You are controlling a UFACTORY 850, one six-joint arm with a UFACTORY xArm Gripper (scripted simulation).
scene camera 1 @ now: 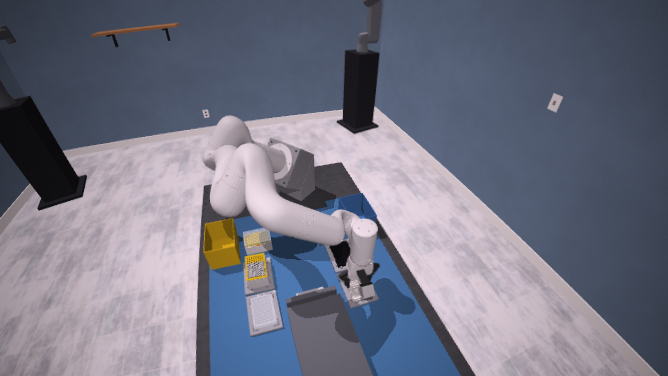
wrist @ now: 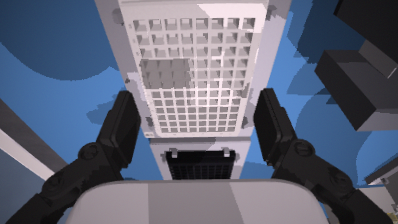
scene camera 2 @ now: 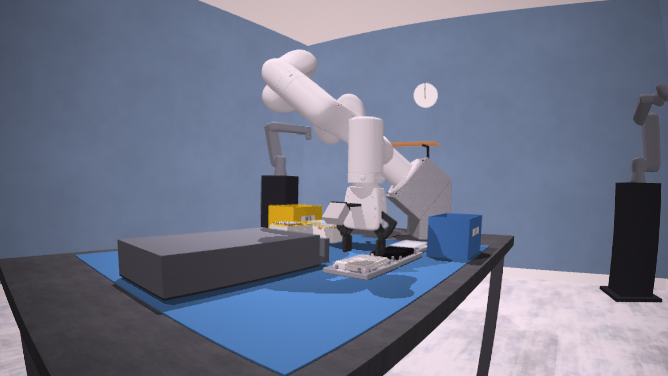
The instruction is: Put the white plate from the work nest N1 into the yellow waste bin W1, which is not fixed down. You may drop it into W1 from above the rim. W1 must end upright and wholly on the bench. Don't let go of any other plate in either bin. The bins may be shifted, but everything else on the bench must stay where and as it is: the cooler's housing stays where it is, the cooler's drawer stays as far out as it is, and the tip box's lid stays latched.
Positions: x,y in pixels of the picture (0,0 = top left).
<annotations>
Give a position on a white plate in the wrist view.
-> At 187,102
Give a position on a blue bin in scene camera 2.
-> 455,238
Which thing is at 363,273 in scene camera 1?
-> The gripper.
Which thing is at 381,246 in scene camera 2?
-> The gripper.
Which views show the yellow waste bin W1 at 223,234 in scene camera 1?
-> Scene camera 1 and scene camera 2 only.
</annotations>
